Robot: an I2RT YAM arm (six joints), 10 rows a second.
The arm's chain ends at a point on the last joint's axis. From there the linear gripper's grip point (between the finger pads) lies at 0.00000 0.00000 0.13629 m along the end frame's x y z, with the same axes.
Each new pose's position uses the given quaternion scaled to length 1; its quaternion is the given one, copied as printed.
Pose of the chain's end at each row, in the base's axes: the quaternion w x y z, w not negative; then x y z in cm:
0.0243 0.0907 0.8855 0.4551 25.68 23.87 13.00
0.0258 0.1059 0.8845 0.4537 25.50 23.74 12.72
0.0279 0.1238 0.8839 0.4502 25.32 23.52 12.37
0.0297 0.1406 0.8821 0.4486 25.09 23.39 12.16
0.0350 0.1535 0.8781 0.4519 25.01 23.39 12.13
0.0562 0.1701 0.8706 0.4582 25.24 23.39 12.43
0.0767 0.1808 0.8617 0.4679 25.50 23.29 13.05
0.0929 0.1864 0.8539 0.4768 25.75 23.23 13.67
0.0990 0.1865 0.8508 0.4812 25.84 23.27 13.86
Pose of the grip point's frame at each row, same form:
0.0243 0.0907 0.8855 0.4551 27.39 34.79 5.03
0.0258 0.1059 0.8845 0.4537 27.43 34.60 4.72
0.0279 0.1238 0.8839 0.4502 27.51 34.27 4.29
0.0297 0.1406 0.8821 0.4486 27.52 34.06 4.04
0.0350 0.1535 0.8781 0.4519 27.74 34.06 4.10
0.0562 0.1701 0.8706 0.4582 28.70 34.00 4.61
0.0767 0.1808 0.8617 0.4679 29.61 33.90 5.55
0.0929 0.1864 0.8539 0.4768 30.34 33.86 6.47
0.0990 0.1865 0.8508 0.4812 30.58 33.93 6.81

